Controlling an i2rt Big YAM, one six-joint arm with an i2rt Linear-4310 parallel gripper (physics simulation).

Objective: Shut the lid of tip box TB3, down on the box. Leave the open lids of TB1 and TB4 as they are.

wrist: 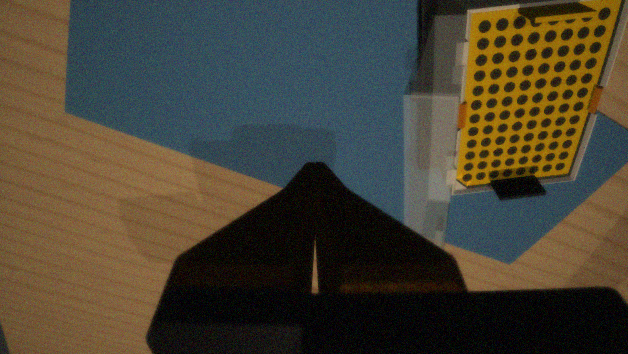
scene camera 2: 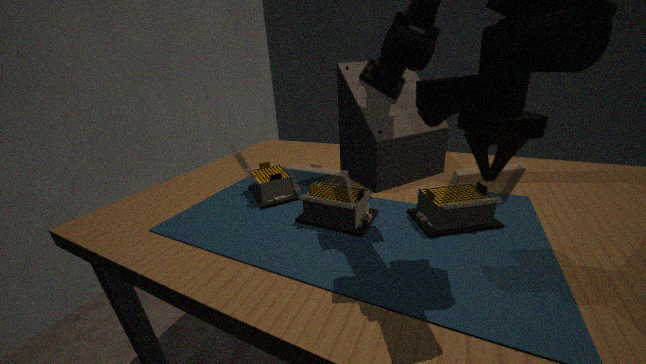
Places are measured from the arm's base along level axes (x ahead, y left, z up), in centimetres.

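Pixels of known places: gripper, fingertip midpoint: [wrist: 315, 177] [scene camera 2: 488, 180]; arm's base, link origin: [scene camera 2: 381, 80].
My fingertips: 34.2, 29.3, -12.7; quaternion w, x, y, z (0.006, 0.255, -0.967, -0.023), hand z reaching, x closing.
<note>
Ahead of a thing's pixels: the offset from my fingertips to its top centre, as dx, dy, dz. "pt": to the spot under its first point. Level surfaces: height alone.
Three tip boxes with yellow racks stand with their clear lids open; no labels are readable, so I cannot tell which is TB3. The right box {-12.5, -5.6, -7.7} [scene camera 2: 457, 212] [wrist: 527, 100] has its lid {-6.3, -0.7, +1.1} [scene camera 2: 512, 181] [wrist: 422, 150] tilted up and back. The middle box {-3.0, -27.4, -7.7} [scene camera 2: 332, 212] has its lid {pt +6.6, -25.5, -0.1} [scene camera 2: 320, 172] raised, and the left box {-6.6, -49.0, -7.7} [scene camera 2: 275, 190] has its lid [scene camera 2: 241, 158] raised. My gripper [scene camera 2: 490, 177] [wrist: 315, 177] is shut and empty, pointing down by the right box's lid. In the wrist view its tips are left of that lid, on the side away from the rack; contact cannot be told.
The boxes stand on a blue mat {dz -14.3} [scene camera 2: 250, 240] [wrist: 225, 65] on a wooden table {dz -14.6} [scene camera 2: 280, 305] [wrist: 75, 200]. A grey block with a sloped top [scene camera 2: 410, 157] stands behind the middle and right boxes, with a dark arm-like part above it. A wall is at the left.
</note>
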